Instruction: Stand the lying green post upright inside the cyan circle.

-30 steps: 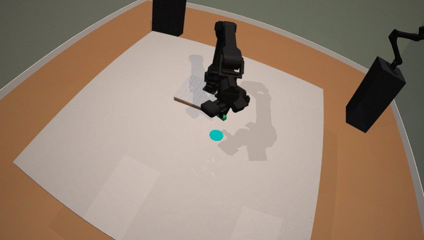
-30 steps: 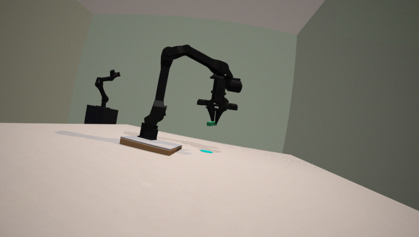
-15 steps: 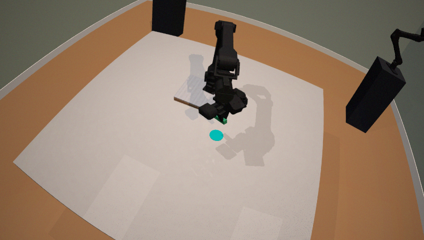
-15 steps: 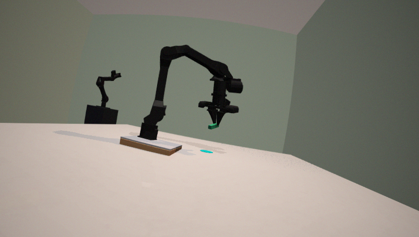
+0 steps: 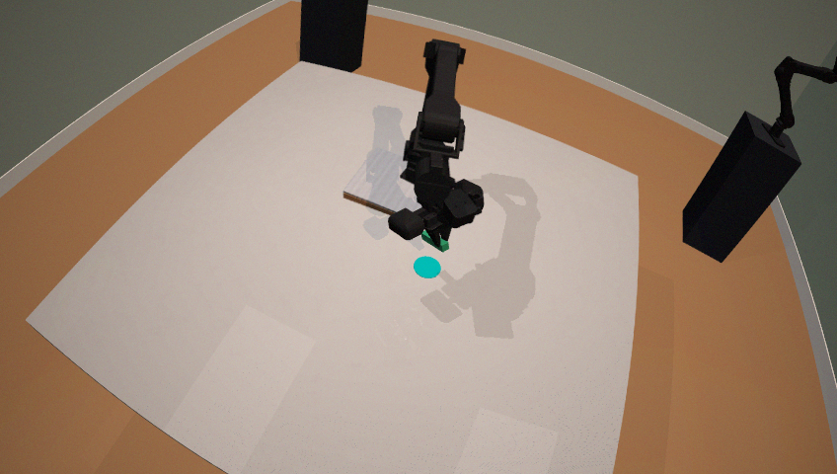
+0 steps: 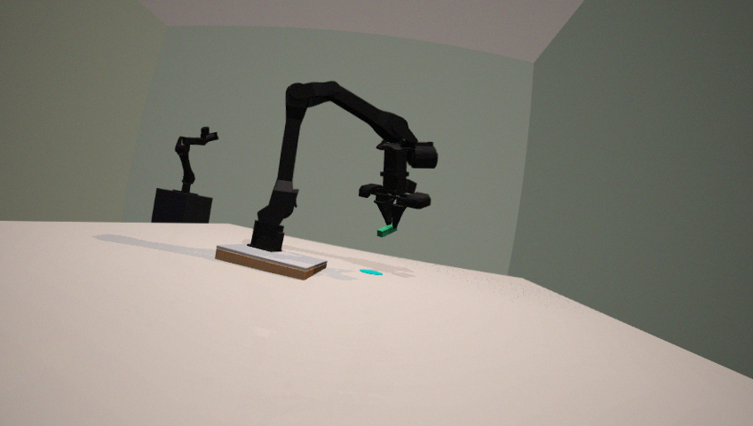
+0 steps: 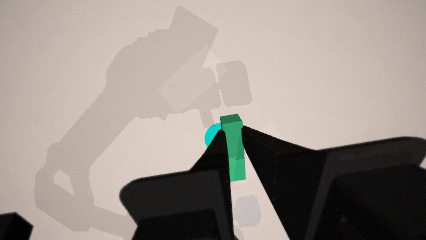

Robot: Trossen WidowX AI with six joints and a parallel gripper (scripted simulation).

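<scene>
My gripper tip is 120 mm above the cyan circle, 30 mm past it and 20 mm to the left of it. Also, from my gripper tip: green post (20 mm to the right, 10 mm below, 10 mm behind).
</scene>
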